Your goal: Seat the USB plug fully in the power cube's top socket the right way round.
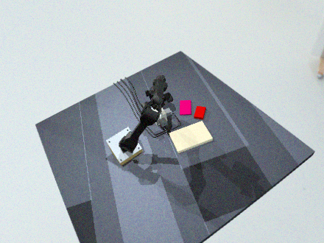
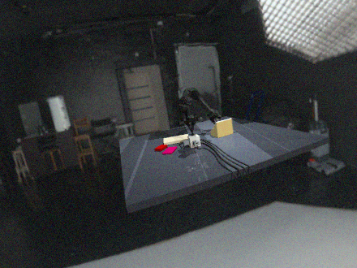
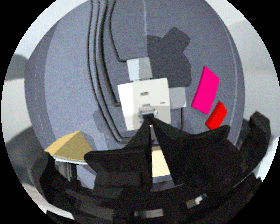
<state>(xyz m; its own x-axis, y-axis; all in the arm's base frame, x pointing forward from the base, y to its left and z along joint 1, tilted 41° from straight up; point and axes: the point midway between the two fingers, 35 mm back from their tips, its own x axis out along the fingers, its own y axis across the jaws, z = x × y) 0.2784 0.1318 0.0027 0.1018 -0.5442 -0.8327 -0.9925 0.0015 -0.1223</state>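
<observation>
My gripper tip is 2 cm above the dark USB plug. The rest, counted from my gripper tip: red block (24 cm ahead, 10 cm to the right, 10 cm below); then pink block (19 cm ahead, 10 cm below); then cream slab (22 cm to the right, 9 cm below, 8 cm ahead).
</observation>
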